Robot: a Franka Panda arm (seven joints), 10 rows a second.
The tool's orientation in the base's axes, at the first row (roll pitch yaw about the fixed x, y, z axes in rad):
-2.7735 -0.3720 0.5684
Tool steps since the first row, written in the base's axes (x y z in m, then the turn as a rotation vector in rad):
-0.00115 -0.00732 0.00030 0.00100 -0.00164 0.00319
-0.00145 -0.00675 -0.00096 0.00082 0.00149 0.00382
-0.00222 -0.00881 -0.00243 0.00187 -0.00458 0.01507
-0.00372 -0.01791 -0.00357 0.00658 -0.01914 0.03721
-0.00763 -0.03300 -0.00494 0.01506 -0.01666 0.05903
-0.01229 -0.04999 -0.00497 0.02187 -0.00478 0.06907
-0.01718 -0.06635 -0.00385 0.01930 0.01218 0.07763
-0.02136 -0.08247 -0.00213 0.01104 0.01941 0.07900
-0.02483 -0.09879 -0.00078 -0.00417 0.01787 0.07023
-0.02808 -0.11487 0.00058 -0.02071 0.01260 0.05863
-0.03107 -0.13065 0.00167 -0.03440 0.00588 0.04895
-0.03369 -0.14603 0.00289 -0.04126 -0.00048 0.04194
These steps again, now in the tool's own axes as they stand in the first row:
-0.00446 0.00444 -0.00392 0.00112 0.00072 -0.00348
-0.00487 0.00427 -0.00258 0.00278 -0.00185 -0.00252
-0.00704 0.00576 -0.00237 0.00465 -0.00063 -0.01515
-0.01320 0.01174 -0.00594 0.00909 0.00526 -0.04104
-0.02433 0.02061 -0.01244 0.02493 0.00136 -0.05802
-0.03652 0.02993 -0.02110 0.03988 -0.00634 -0.06034
-0.04816 0.03827 -0.03047 0.04948 -0.02292 -0.05978
-0.05890 0.04667 -0.04018 0.04712 -0.03362 -0.05822
-0.06932 0.05578 -0.04960 0.03121 -0.03889 -0.05275
-0.07944 0.06484 -0.05890 0.01137 -0.04136 -0.04675
-0.08930 0.07394 -0.06778 -0.00627 -0.04169 -0.04286
-0.09863 0.08294 -0.07656 -0.01739 -0.03899 -0.04049

